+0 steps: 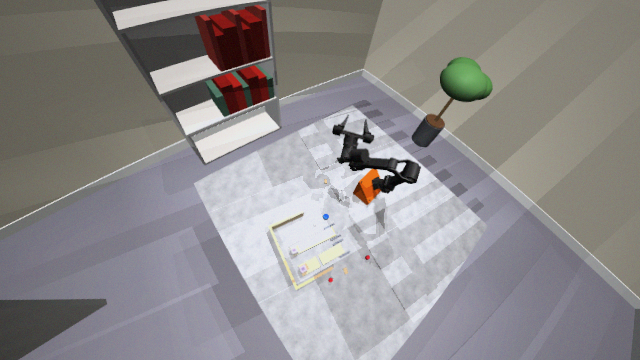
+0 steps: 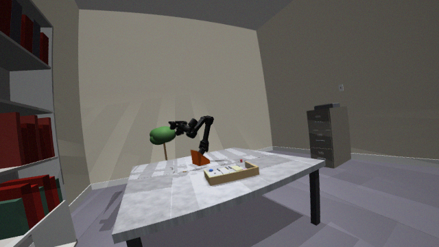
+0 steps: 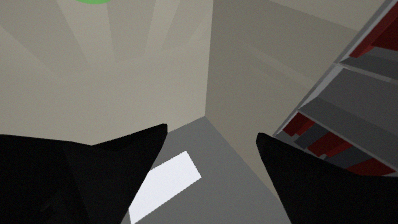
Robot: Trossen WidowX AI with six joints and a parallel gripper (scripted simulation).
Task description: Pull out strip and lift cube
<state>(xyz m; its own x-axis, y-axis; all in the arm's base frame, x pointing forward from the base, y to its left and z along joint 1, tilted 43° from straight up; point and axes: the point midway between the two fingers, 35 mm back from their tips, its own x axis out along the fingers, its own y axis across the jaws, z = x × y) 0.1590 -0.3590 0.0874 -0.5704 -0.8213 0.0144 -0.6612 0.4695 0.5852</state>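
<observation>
My gripper tip is now 41 cm above the blue disc, 27 cm short of it and 22 cm to the right of it. Also, from my gripper tip: tan chip: 50 cm to the left, 42 cm below, 34 cm ahead.
</observation>
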